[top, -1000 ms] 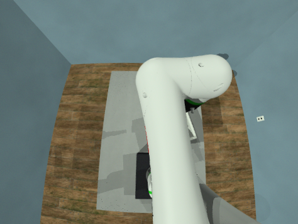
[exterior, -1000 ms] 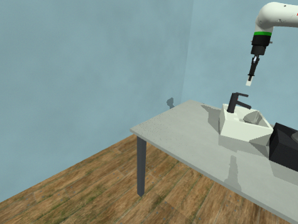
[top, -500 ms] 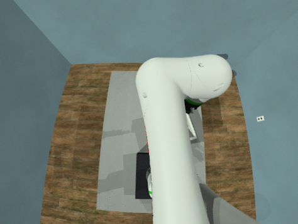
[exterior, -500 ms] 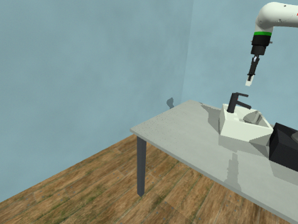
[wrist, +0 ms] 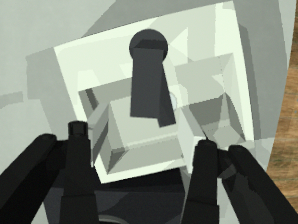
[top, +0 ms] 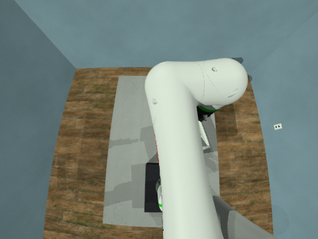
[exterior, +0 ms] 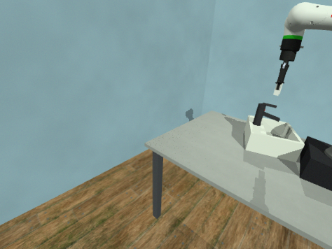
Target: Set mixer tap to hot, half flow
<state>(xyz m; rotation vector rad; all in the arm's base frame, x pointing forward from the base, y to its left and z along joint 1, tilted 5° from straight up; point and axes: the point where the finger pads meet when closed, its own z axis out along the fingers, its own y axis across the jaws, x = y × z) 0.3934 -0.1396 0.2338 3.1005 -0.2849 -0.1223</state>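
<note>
My gripper is now 10 cm above the lever and 2 cm short of it. From my hand the other things lie so: white basin (33 cm below, 6 cm behind, 3 cm to the right).
</note>
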